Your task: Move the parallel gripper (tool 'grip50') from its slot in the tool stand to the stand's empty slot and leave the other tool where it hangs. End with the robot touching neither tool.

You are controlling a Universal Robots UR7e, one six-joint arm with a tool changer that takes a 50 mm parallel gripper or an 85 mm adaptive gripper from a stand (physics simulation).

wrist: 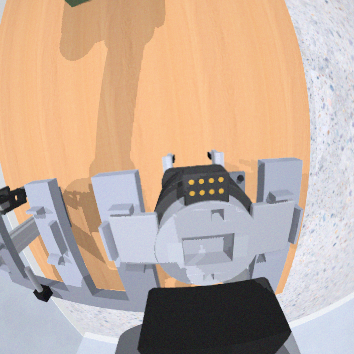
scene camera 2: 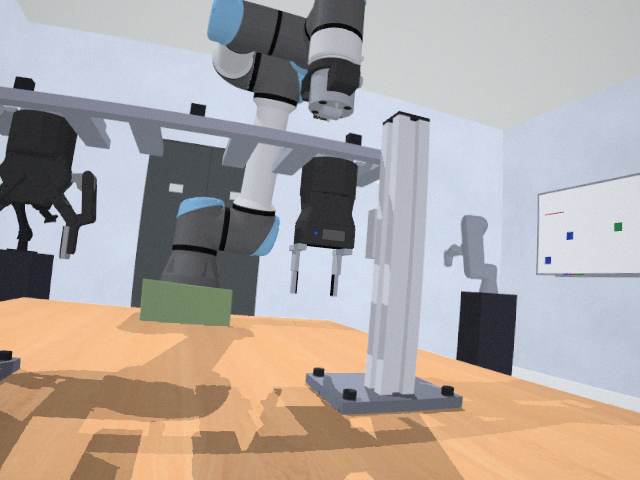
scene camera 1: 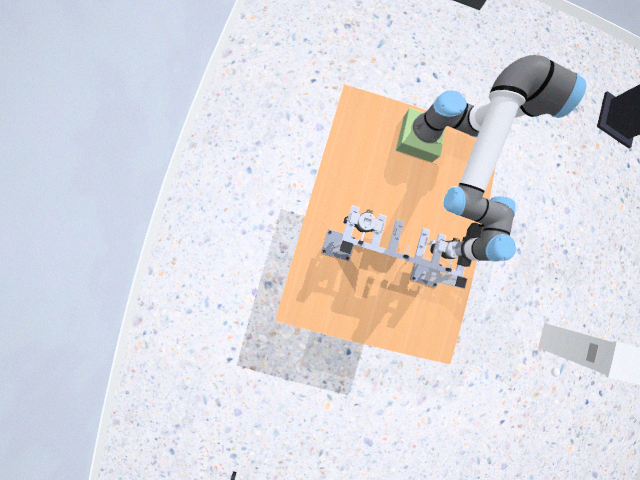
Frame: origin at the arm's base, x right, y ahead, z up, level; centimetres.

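Seen in the pictures: end effector, tool point: (scene camera 2: 330,110); arm's base, origin of the base link: (scene camera 2: 189,286) (scene camera 1: 426,129).
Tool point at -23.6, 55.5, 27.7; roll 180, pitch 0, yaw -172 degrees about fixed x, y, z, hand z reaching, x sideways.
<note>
Offsets run from my tool point to a thing's middle, as dx, dy, dz. "spot": to the spot under its first point. Level surfaces: height alone.
The parallel gripper (scene camera 2: 313,293) (wrist: 191,157) hangs in the slot at the right end of the tool stand (scene camera 1: 385,251) (scene camera 2: 206,121) (wrist: 107,300), its two fingers apart with nothing between them. Its round plate {spot: +2.2, +0.3, -6.5} (scene camera 1: 447,248) (wrist: 200,220) rests between two prongs. The arm's bare tool changer (scene camera 2: 330,105) is above this tool, with a visible gap between them, and carries no tool. The middle slot, beside a prong {spot: +22.1, +4.2, -7.7} (scene camera 1: 397,235) (scene camera 2: 147,138), is empty. The adaptive gripper (scene camera 1: 367,221) (scene camera 2: 38,170) hangs in the slot at the other end.
The stand's upright post {spot: -7.4, +11.2, -17.5} (scene camera 2: 405,232) is close beside the parallel gripper, on a bolted foot {spot: -0.4, +11.5, -34.7} (scene camera 2: 330,392). Black knobs {spot: +16.0, +10.7, -6.7} (scene camera 2: 197,109) stick up from the beam. The green robot base block (scene camera 1: 419,149) (scene camera 2: 186,304) stands on the wooden table {dz -35.9} (scene camera 1: 341,170) behind the stand.
</note>
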